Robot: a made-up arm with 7 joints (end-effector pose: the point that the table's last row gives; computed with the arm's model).
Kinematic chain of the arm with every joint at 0, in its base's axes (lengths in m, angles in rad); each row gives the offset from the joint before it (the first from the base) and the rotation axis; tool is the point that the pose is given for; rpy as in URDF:
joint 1: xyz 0 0 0.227 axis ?
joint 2: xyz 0 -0.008 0.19 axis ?
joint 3: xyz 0 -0.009 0.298 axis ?
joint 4: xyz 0 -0.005 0.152 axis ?
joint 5: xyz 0 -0.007 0.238 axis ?
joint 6: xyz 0 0 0.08 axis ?
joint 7: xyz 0 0 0.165 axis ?
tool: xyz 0 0 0 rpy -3.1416 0 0
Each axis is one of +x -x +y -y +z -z.
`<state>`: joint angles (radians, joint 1 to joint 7).
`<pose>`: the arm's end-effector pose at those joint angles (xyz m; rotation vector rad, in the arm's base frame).
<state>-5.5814 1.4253 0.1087 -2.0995 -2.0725 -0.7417 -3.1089</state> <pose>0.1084 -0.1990 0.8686 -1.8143 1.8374 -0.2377</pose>
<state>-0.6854 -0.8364 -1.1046 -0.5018 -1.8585 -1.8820 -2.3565</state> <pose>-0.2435 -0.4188 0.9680 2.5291 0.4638 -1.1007</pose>
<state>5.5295 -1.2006 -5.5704 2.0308 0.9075 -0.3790 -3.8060</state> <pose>0.0967 -0.2888 0.8479 0.6945 -2.3411 -0.1605</pose>
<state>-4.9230 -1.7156 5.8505 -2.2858 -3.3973 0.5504 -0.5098</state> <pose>-0.1765 0.0126 0.1567 -1.0405 -1.3232 -1.4960</pose>
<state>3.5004 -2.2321 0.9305 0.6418 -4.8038 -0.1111 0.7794</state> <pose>0.8056 -0.0420 0.0423 -1.9922 -0.2251 2.3197</pose>
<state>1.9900 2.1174 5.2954 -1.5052 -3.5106 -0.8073 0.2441</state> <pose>-0.5829 -0.4389 0.3322 1.6521 1.6205 2.0574</pose>
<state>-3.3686 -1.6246 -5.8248 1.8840 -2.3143 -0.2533 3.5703</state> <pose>0.2319 0.3126 0.7827 1.0644 2.1367 -0.2168</pose>
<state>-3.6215 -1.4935 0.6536 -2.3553 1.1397 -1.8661 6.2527</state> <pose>0.2713 -0.0563 0.3987 -1.6432 2.3730 0.5620</pose>
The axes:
joint 1: -z
joint 2: +y
joint 3: -z
joint 4: +y
joint 5: -z
joint 6: +y
joint 7: -z

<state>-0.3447 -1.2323 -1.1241 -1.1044 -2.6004 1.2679 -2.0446</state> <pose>-0.3969 -0.5013 0.3640 -0.0309 -0.5206 -0.8465</pose>
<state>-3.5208 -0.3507 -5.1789 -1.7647 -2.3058 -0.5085 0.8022</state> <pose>0.5050 -0.1918 0.7120 0.7215 -1.4331 -1.3010</pose>
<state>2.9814 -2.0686 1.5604 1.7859 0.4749 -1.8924 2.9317</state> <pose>0.4398 0.3808 0.2193 1.4041 -0.9946 -1.4420</pose>
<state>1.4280 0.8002 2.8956 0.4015 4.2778 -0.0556 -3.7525</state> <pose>0.0285 -0.5084 1.1762 -2.1623 -1.8271 -0.3488</pose>
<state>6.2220 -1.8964 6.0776 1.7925 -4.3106 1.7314 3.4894</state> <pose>-0.5205 -0.1467 0.5818 -1.5095 -0.8431 -1.3730</pose>
